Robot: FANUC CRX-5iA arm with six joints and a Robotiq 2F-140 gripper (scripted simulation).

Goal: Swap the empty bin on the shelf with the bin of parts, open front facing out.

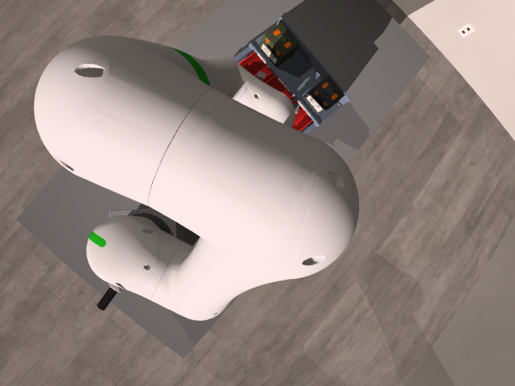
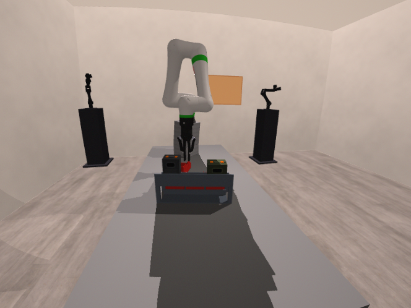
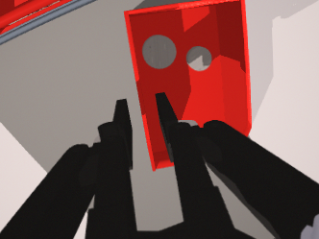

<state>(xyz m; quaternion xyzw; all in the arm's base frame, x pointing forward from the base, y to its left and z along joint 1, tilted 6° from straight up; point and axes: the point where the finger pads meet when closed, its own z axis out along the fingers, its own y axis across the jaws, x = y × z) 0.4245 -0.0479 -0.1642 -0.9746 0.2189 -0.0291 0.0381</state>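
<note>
Now: hand 11 cm above the grey disc, 4 cm to the left of it and 2 cm short of it. From my hand the other things lie so: grey shelf (24 cm ahead, 6 cm below, 2 cm to the left); then grey part (26 cm ahead, 11 cm to the left, 10 cm below).
</note>
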